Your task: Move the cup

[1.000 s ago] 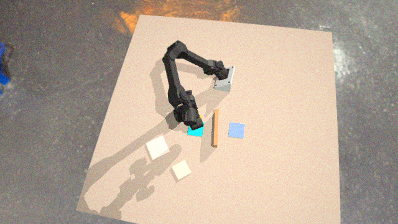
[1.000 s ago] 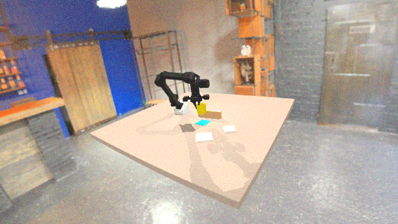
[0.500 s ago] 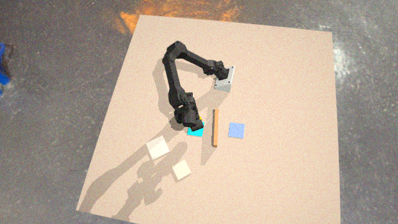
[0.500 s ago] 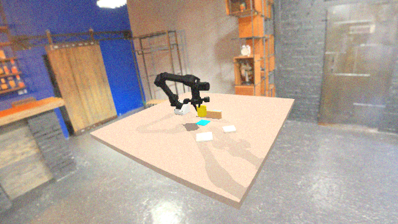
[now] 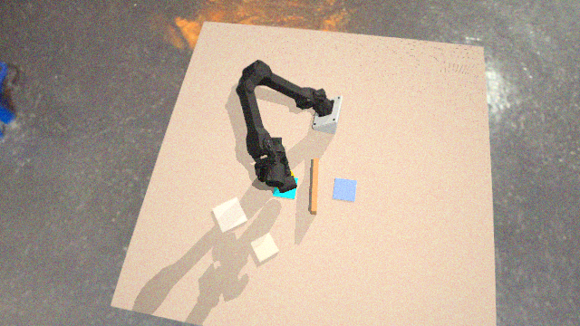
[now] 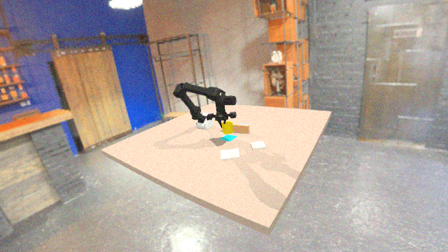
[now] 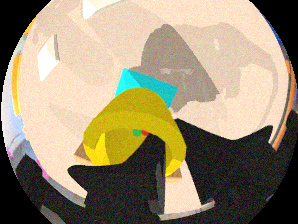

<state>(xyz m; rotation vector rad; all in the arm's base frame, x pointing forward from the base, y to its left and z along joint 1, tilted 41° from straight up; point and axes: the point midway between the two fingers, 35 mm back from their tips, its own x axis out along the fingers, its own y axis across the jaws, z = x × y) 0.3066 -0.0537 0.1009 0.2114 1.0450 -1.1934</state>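
Right now the low wooden bar is 10 mm ahead of my gripper tip, 120 mm to the left of it and 50 mm below it. The rest, counted from my gripper tip: yellow cup (20 mm ahead, 20 mm to the left); then light blue pad (10 mm behind, 230 mm to the left, 80 mm below).
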